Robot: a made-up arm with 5 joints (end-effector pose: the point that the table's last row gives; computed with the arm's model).
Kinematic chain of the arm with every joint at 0, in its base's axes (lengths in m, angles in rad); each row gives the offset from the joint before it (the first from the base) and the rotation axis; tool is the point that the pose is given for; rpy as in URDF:
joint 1: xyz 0 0 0.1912 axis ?
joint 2: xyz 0 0 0 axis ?
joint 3: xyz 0.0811 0 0.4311 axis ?
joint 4: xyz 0.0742 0 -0.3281 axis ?
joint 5: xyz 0.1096 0 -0.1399 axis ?
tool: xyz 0 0 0 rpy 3.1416 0 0
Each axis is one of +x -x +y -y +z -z.
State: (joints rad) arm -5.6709 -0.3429 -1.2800 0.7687 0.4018
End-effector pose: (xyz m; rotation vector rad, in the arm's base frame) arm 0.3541 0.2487 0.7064 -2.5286 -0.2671 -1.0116
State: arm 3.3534 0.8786 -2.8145 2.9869 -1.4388
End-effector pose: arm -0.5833 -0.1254 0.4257 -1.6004 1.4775 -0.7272
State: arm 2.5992 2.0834 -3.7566 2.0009 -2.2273
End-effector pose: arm -0.6111 0.3683 -0.1513 -2.2697 2.0244 -0.4942
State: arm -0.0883 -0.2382 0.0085 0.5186 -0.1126
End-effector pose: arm 0.1885 -0.0167 0.1613 -3.0804 -0.0374 0.4459
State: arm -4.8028 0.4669 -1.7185 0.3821 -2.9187
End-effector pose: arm 0.0703 0.7757 0.5006 -1.4321 1.9693 0.8507
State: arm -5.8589 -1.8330 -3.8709 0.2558 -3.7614
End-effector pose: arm -0.5332 -0.2409 -0.3325 1.1512 -2.0011 -0.1000
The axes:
joint 1: +z
joint 2: +y
joint 3: +y
joint 4: +y
joint 5: -z

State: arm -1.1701 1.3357 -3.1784 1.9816 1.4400
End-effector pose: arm 0.3212 -0.7582 0.2186 0.8182 -3.0062 -0.2147
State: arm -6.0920 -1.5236 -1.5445 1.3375 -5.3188
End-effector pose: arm -0.3495 -0.0677 0.7557 -1.5082 0.6140 -1.6015
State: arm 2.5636 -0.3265 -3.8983 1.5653 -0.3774
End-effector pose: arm 0.3504 -0.2285 0.8885 -0.0501 -0.4981 -0.9362
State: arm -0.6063 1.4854 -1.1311 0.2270 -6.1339
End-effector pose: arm 0.3344 -0.2319 -0.3634 -2.6875 1.0666 0.8424
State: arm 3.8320 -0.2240 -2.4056 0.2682 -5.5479
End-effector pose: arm -0.0770 -0.0636 1.1285 -0.0190 -0.8470 1.3475
